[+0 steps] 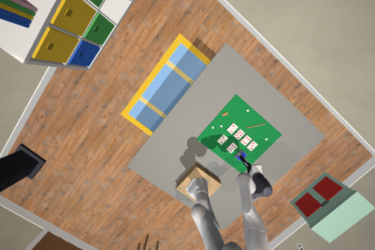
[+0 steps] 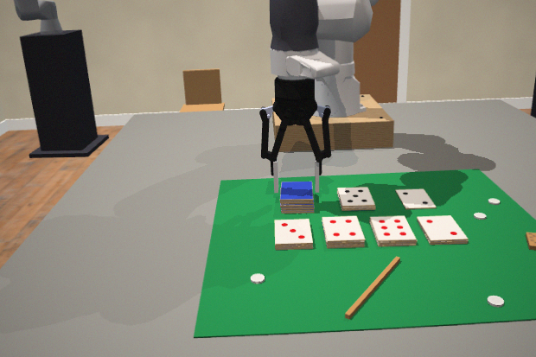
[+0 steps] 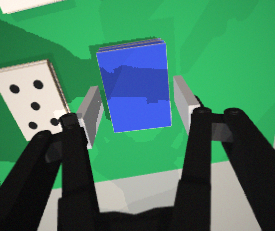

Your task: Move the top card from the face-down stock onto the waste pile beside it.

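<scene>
Right now the green mat is 120 mm ahead of my hand, 140 mm to the left of it and 70 mm below it. Round my hand: wooden stick: 300 mm ahead, 120 mm to the left, 50 mm below.
</scene>
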